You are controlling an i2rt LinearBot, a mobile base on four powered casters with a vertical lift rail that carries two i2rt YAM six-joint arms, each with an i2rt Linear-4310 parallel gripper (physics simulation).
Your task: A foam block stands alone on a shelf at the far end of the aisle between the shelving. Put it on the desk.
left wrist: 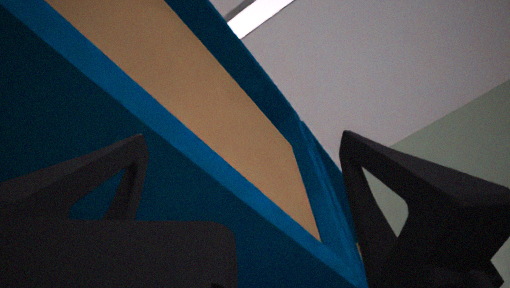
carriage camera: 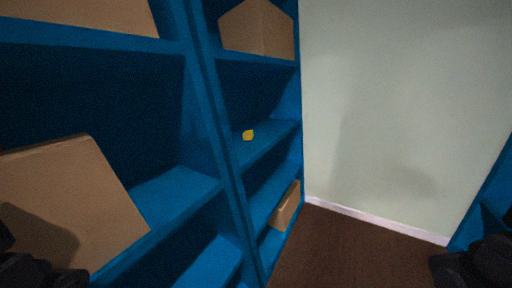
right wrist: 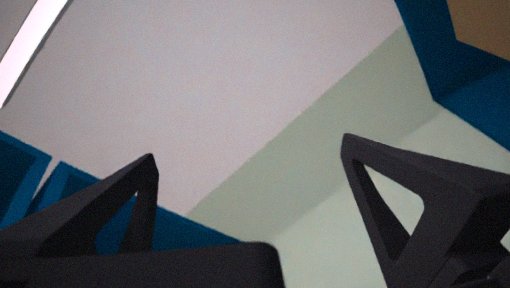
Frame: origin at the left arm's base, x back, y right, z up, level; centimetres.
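Seen in the pictures: left gripper, fingertip midpoint: (left wrist: pixel 243 143); right gripper, fingertip midpoint: (right wrist: pixel 250 153).
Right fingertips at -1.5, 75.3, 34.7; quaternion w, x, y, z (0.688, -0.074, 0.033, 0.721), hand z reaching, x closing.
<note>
Offsets run from my right fingertips to a thing's top centre, as dx, dy, dz. "spot": to the spot under its first point. Level surfaces: height alone.
A small yellow foam block {-80.6, -43.8, -24.7} (carriage camera: pixel 248 135) sits alone on a middle shelf {dz -29.2} (carriage camera: pixel 272 136) of the far section of the left blue shelving, in the carriage view. My left gripper (left wrist: pixel 243 143) is open and empty and points upward past the left shelving, well short of the block. My right gripper (right wrist: pixel 250 153) is open and empty, with ceiling and wall behind its fingers. The desk does not show in these views.
A large cardboard box {spot: -9.4, -73.3, -12.1} (carriage camera: pixel 70 200) stands on the near left shelving. Another box {-98.8, -25.3, +43.5} (carriage camera: pixel 257 30) stands above the block's shelf and a small box {-98.6, -25.5, -93.6} (carriage camera: pixel 286 207) stands below it. The end wall (carriage camera: pixel 390 100) closes the aisle; right shelving (carriage camera: pixel 482 200) stands at the right edge.
</note>
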